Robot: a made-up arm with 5 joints.
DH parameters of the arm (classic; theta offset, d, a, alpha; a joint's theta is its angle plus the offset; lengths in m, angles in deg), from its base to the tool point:
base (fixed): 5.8 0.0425 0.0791 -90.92
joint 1: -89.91 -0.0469 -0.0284 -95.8
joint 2: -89.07 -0.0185 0.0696 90
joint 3: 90 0.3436 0.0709 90
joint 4: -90 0.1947 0.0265 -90
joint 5: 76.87 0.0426 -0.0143 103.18
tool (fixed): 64 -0.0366 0 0
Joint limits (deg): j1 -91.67..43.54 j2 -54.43..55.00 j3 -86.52..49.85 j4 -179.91..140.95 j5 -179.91..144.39
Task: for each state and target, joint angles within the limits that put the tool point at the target. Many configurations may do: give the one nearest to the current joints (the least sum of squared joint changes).
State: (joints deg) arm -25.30 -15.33 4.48 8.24 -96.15
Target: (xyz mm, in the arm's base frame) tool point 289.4 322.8 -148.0
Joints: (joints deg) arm -33.91 17.00 -14.01 28.90 -80.72
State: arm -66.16 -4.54 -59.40 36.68 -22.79
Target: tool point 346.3 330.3 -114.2
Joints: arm -73.84 11.11 -55.90 17.10 -41.15
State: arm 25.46 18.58 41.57 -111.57 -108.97
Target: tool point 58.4 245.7 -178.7
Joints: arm 43.54 39.80 47.96 -91.19 -108.23
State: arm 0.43 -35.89 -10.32 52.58 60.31
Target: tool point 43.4 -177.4 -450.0
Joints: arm 15.40 -54.43 -1.28 44.08 60.30
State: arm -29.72 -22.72 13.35 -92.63 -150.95
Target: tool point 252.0 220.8 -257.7
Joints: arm -29.76 -1.06 6.96 -116.32 -163.74
